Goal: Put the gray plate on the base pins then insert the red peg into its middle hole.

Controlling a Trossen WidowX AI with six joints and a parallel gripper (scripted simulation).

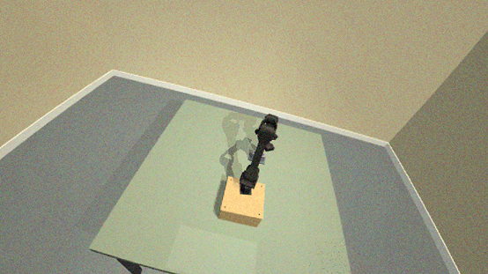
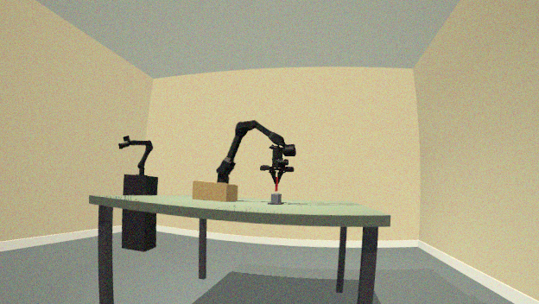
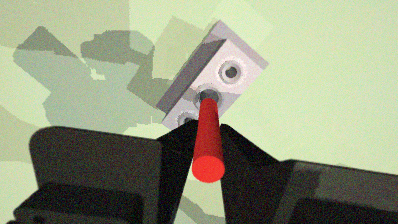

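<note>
Right now my gripper tip is right at the red peg. Also, from my gripper tip: gray base (110 mm below); then gray plate (70 mm below).
</note>
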